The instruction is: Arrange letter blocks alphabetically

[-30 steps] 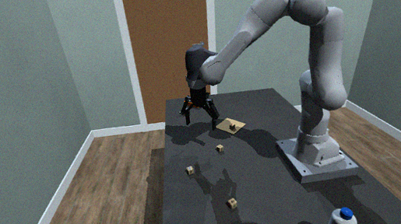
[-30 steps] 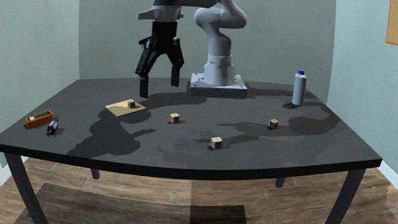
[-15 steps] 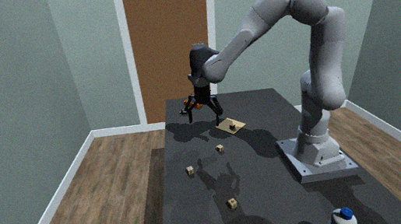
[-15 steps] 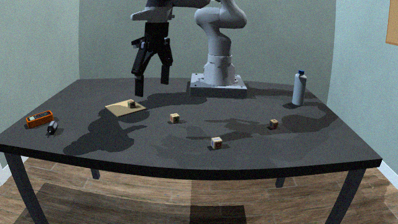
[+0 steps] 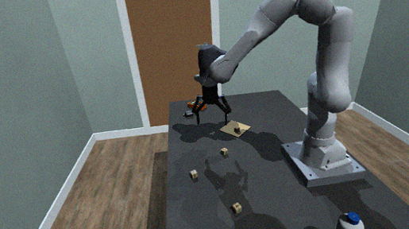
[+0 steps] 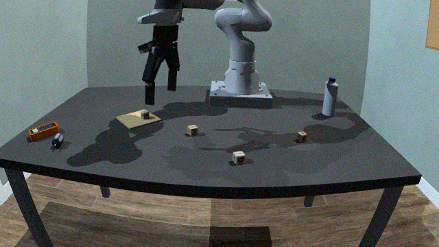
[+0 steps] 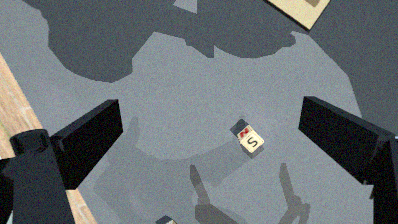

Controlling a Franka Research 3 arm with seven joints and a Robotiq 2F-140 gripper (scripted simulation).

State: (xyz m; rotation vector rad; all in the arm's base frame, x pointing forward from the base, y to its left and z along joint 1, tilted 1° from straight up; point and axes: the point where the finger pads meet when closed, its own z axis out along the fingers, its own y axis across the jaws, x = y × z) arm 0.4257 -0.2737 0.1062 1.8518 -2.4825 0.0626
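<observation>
The block lies 160 mm behind my hand, 130 mm below it and 100 mm to the right of it. From my hand the other things lie so: tan mat: 160 mm behind, 140 mm below, 130 mm to the right; then orange device: 500 mm to the right, 130 mm below, 30 mm ahead.
</observation>
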